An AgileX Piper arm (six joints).
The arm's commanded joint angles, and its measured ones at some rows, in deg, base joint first. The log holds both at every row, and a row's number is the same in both.
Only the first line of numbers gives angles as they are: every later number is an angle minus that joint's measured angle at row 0.
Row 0, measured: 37.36 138.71 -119.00 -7.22 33.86 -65.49
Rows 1 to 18, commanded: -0.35 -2.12 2.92 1.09 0.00 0.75; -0.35 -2.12 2.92 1.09 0.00 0.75; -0.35 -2.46 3.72 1.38 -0.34 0.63; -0.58 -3.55 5.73 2.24 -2.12 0.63; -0.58 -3.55 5.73 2.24 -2.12 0.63; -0.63 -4.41 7.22 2.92 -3.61 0.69; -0.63 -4.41 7.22 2.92 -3.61 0.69; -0.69 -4.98 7.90 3.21 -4.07 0.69; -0.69 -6.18 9.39 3.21 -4.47 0.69; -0.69 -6.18 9.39 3.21 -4.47 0.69; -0.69 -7.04 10.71 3.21 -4.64 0.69; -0.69 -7.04 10.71 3.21 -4.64 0.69; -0.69 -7.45 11.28 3.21 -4.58 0.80; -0.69 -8.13 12.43 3.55 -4.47 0.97; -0.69 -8.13 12.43 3.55 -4.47 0.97; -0.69 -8.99 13.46 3.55 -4.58 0.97; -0.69 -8.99 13.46 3.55 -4.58 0.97; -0.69 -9.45 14.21 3.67 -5.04 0.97
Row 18, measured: -0.69 -7.96 12.54 2.92 -4.35 0.80
